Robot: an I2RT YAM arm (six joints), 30 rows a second.
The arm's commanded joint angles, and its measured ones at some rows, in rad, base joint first. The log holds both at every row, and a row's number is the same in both.
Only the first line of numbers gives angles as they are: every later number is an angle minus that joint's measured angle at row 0.
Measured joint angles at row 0: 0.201, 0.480, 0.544, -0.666, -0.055, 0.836
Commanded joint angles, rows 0 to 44: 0.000, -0.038, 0.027, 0.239, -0.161, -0.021; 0.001, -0.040, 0.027, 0.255, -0.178, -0.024; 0.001, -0.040, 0.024, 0.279, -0.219, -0.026; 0.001, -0.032, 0.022, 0.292, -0.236, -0.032; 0.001, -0.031, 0.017, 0.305, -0.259, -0.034; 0.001, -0.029, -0.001, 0.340, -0.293, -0.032; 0.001, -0.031, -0.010, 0.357, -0.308, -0.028; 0.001, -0.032, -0.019, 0.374, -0.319, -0.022; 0.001, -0.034, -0.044, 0.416, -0.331, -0.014; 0.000, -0.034, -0.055, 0.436, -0.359, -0.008; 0.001, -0.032, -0.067, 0.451, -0.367, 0.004; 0.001, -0.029, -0.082, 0.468, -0.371, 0.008; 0.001, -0.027, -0.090, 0.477, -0.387, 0.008; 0.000, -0.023, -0.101, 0.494, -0.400, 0.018; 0.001, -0.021, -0.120, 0.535, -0.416, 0.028; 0.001, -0.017, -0.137, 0.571, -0.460, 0.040; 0.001, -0.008, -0.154, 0.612, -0.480, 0.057; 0.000, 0.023, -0.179, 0.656, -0.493, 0.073; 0.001, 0.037, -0.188, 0.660, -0.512, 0.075; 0.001, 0.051, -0.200, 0.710, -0.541, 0.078; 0.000, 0.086, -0.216, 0.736, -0.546, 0.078; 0.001, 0.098, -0.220, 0.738, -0.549, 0.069; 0.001, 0.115, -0.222, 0.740, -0.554, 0.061; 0.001, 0.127, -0.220, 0.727, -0.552, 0.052; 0.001, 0.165, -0.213, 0.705, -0.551, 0.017; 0.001, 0.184, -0.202, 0.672, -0.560, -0.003; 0.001, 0.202, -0.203, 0.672, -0.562, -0.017; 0.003, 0.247, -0.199, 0.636, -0.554, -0.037; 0.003, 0.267, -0.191, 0.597, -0.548, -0.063; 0.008, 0.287, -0.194, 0.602, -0.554, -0.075; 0.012, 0.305, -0.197, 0.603, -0.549, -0.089; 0.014, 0.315, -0.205, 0.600, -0.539, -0.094; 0.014, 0.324, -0.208, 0.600, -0.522, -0.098; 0.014, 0.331, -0.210, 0.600, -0.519, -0.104; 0.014, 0.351, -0.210, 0.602, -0.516, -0.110; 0.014, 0.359, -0.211, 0.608, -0.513, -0.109; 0.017, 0.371, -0.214, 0.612, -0.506, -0.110; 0.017, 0.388, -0.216, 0.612, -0.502, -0.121; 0.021, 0.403, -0.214, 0.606, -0.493, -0.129; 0.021, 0.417, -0.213, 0.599, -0.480, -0.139; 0.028, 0.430, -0.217, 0.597, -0.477, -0.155; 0.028, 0.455, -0.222, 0.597, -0.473, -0.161; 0.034, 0.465, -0.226, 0.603, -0.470, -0.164; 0.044, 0.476, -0.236, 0.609, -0.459, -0.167; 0.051, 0.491, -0.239, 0.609, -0.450, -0.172
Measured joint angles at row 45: 0.022, 0.455, -0.234, 0.571, -0.473, -0.112
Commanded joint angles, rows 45 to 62: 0.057, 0.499, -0.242, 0.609, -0.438, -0.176; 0.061, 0.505, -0.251, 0.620, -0.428, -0.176; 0.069, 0.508, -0.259, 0.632, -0.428, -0.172; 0.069, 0.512, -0.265, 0.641, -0.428, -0.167; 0.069, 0.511, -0.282, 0.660, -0.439, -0.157; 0.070, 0.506, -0.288, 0.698, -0.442, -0.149; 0.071, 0.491, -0.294, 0.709, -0.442, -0.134; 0.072, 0.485, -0.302, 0.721, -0.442, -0.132; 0.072, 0.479, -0.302, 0.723, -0.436, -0.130; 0.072, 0.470, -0.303, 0.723, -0.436, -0.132; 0.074, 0.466, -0.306, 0.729, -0.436, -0.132; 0.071, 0.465, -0.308, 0.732, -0.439, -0.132; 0.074, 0.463, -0.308, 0.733, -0.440, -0.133; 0.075, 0.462, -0.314, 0.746, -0.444, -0.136; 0.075, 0.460, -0.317, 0.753, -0.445, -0.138; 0.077, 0.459, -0.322, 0.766, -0.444, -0.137; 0.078, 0.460, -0.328, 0.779, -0.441, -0.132; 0.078, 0.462, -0.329, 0.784, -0.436, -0.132
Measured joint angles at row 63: 0.059, 0.475, -0.318, 0.688, -0.418, -0.119
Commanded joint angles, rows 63 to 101: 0.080, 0.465, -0.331, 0.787, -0.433, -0.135; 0.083, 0.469, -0.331, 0.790, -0.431, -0.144; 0.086, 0.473, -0.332, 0.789, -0.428, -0.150; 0.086, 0.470, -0.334, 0.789, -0.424, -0.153; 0.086, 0.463, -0.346, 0.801, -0.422, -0.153; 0.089, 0.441, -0.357, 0.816, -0.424, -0.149; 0.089, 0.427, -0.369, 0.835, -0.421, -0.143; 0.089, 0.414, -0.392, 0.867, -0.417, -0.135; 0.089, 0.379, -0.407, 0.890, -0.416, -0.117; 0.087, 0.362, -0.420, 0.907, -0.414, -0.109; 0.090, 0.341, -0.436, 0.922, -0.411, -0.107; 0.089, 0.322, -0.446, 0.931, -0.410, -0.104; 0.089, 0.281, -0.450, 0.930, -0.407, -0.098; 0.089, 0.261, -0.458, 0.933, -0.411, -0.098; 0.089, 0.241, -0.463, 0.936, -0.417, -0.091; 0.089, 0.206, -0.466, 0.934, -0.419, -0.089; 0.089, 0.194, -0.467, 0.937, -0.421, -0.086; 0.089, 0.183, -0.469, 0.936, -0.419, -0.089; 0.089, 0.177, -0.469, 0.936, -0.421, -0.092; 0.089, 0.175, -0.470, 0.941, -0.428, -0.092; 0.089, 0.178, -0.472, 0.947, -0.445, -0.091; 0.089, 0.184, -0.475, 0.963, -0.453, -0.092; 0.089, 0.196, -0.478, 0.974, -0.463, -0.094; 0.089, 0.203, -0.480, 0.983, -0.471, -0.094; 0.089, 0.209, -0.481, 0.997, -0.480, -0.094; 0.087, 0.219, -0.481, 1.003, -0.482, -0.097; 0.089, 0.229, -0.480, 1.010, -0.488, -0.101; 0.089, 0.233, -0.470, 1.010, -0.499, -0.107; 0.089, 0.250, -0.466, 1.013, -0.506, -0.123; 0.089, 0.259, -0.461, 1.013, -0.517, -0.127; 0.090, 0.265, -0.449, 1.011, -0.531, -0.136; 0.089, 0.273, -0.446, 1.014, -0.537, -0.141; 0.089, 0.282, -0.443, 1.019, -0.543, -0.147; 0.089, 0.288, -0.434, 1.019, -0.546, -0.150; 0.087, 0.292, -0.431, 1.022, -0.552, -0.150; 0.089, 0.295, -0.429, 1.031, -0.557, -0.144; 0.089, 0.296, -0.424, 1.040, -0.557, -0.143; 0.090, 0.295, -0.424, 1.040, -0.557, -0.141; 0.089, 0.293, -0.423, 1.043, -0.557, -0.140
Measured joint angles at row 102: 0.073, 0.298, -0.484, 0.907, -0.454, -0.110
